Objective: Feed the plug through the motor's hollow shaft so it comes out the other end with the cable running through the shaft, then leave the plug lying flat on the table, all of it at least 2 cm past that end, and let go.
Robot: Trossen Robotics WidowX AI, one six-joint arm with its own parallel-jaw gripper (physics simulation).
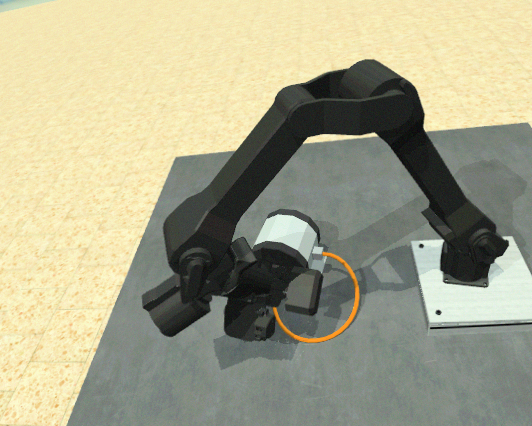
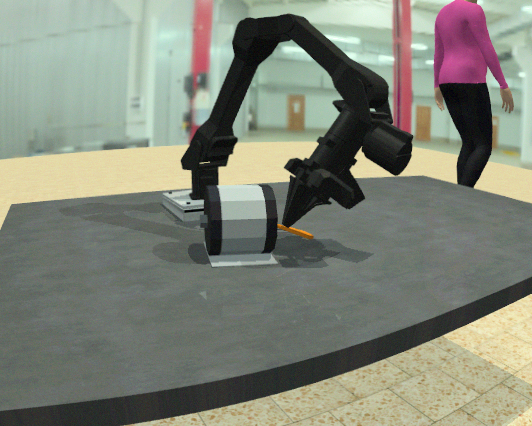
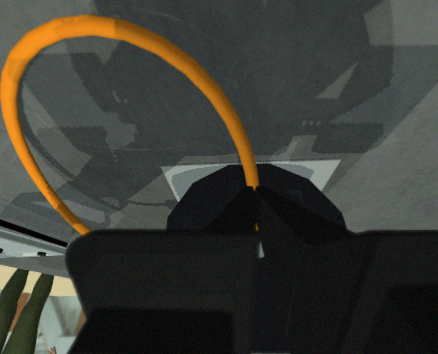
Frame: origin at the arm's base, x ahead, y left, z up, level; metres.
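Where they show: gripper, fingertip midpoint: (image 1: 273, 287) (image 2: 284, 225) (image 3: 253, 195); arm's base, origin of the base link: (image 1: 464, 269).
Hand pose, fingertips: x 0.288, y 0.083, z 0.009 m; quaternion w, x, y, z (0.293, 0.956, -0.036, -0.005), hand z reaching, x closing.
Note:
Things, the pixels of their top centre, and the offset from my fingertips. "spot": a spot on its surface instead. Level surfaces: height alone.
- motor, middle of its top: (image 3: 251, 344) (image 2: 238, 186) (image 1: 281, 228) dx -0.004, dy -0.072, dz +0.062 m
- small pale block, surface spot: (image 1: 317, 252) spot: dx -0.060, dy -0.065, dz +0.020 m
- small grey piece, surface spot: (image 2: 203, 221) spot: dx +0.006, dy -0.126, dz +0.014 m
- pale plate, middle of its top: (image 3: 246, 196) (image 2: 238, 251) dx -0.001, dy -0.072, dz -0.037 m
- dark grey table, its level: dz -0.040 m
The motor (image 1: 287, 232) (image 2: 243, 220) (image 3: 200, 197) is a white drum with black end faces, lying on its side. The orange cable (image 1: 357, 300) (image 2: 300, 232) (image 3: 231, 117) starts at a small pale block (image 1: 317, 252) on the motor's side, loops round and runs back to the gripper-side end face. My gripper (image 1: 276, 300) (image 2: 286, 225) (image 3: 253, 195) is shut with nothing between its fingers. Its tips are at the cable close outside that face and hide the shaft opening. A small grey piece (image 2: 203, 221) sticks out at the opposite end; I cannot tell whether it is the plug.
The motor stands on a pale plate (image 2: 240, 261) (image 3: 327, 172) on the dark grey table (image 1: 400, 380) (image 2: 150, 325). The arm's white base plate (image 1: 500, 307) (image 2: 184, 212) lies on the loop side of the motor. A person in pink (image 2: 461, 45) stands beyond the table.

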